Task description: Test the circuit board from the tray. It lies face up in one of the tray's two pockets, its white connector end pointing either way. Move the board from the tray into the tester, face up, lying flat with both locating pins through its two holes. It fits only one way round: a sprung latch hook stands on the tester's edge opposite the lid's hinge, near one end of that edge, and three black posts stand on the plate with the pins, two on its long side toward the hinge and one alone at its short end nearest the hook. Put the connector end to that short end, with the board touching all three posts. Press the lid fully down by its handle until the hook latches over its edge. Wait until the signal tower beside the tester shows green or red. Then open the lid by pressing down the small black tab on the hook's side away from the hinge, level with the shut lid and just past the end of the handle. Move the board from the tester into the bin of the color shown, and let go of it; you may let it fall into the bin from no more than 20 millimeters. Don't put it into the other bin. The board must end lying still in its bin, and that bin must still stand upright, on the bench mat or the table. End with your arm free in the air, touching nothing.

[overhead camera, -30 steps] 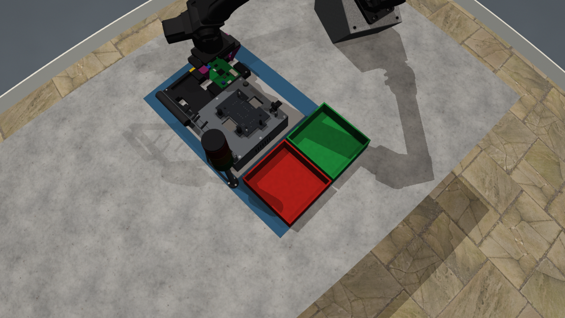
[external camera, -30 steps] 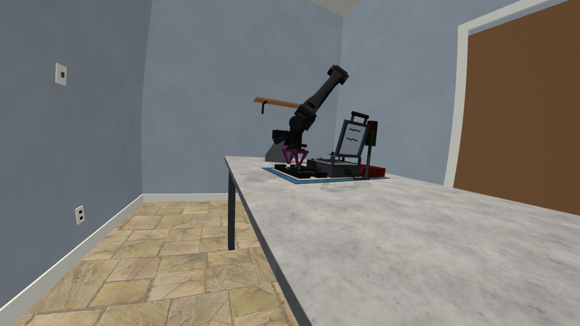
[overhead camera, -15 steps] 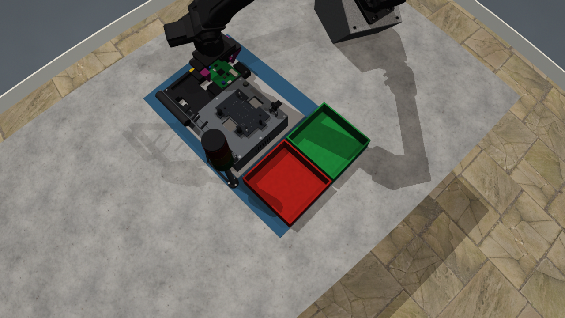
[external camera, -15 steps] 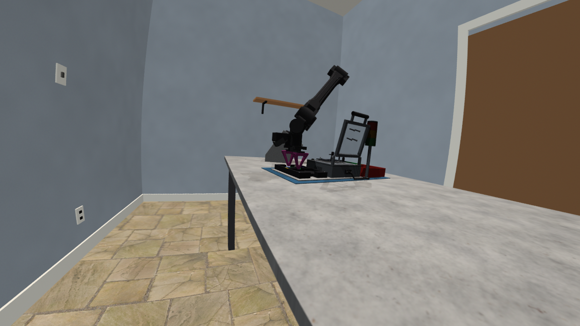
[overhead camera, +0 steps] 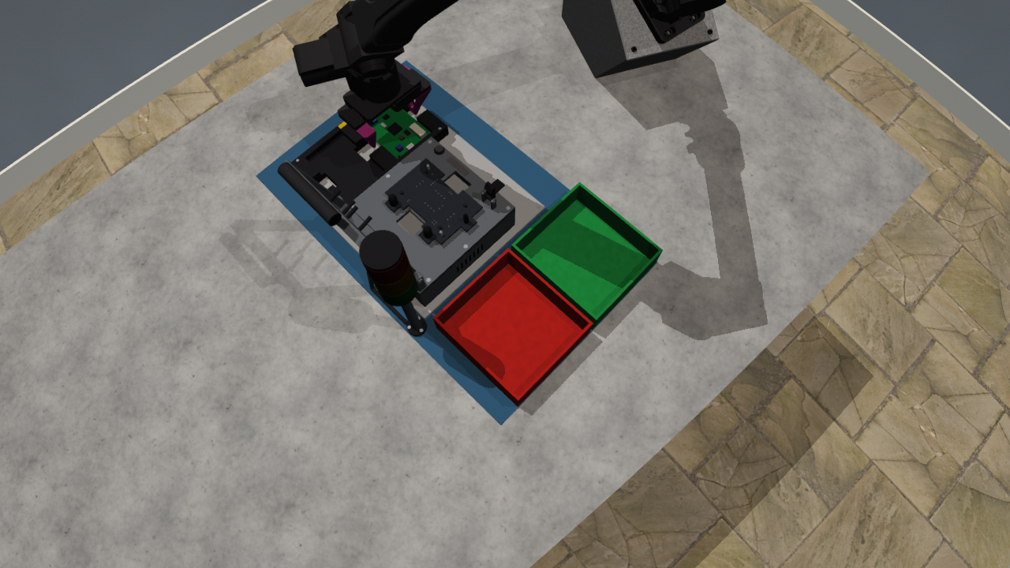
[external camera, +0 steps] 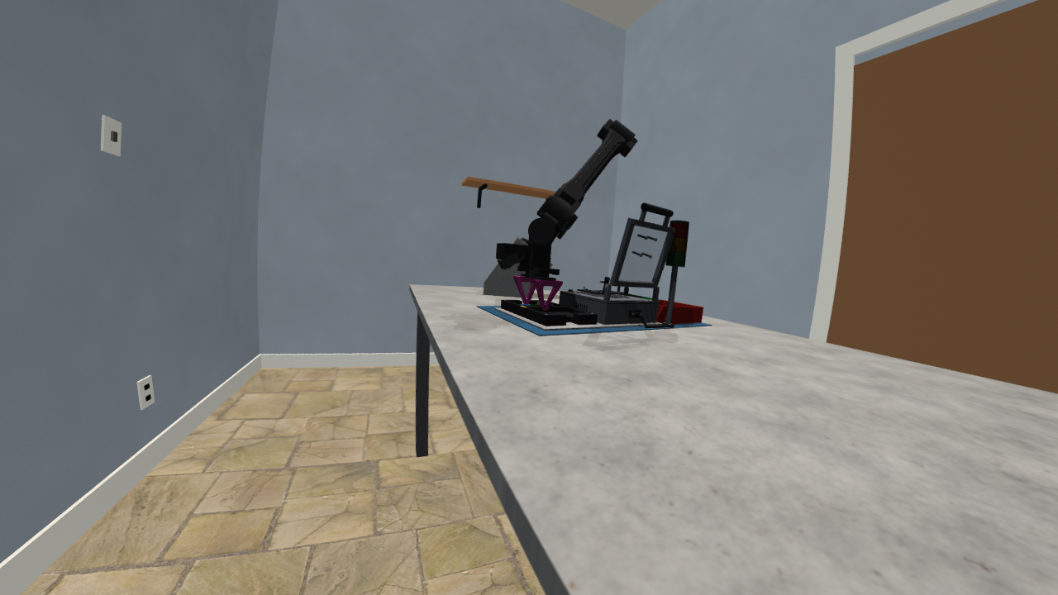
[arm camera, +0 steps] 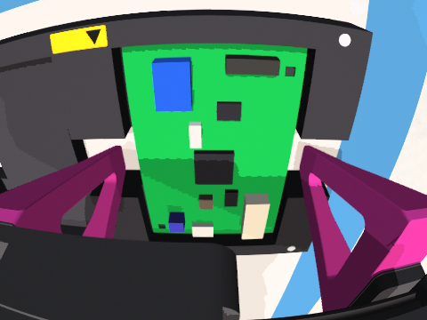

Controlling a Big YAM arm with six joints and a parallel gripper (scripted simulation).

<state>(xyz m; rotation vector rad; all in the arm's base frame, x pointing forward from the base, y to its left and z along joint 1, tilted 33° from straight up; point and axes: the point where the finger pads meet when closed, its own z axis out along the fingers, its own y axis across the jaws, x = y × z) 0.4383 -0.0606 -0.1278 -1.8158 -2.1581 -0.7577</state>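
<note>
Now: hand right at the green circuit board. The rest, counted from my hand: clear lid 140 mm ahead, 210 mm to the left, 160 mm above; then tester plate 30 mm ahead, 190 mm to the left, 50 mm above; then latch hook 50 mm behind, 220 mm to the left, 60 mm above.
</note>
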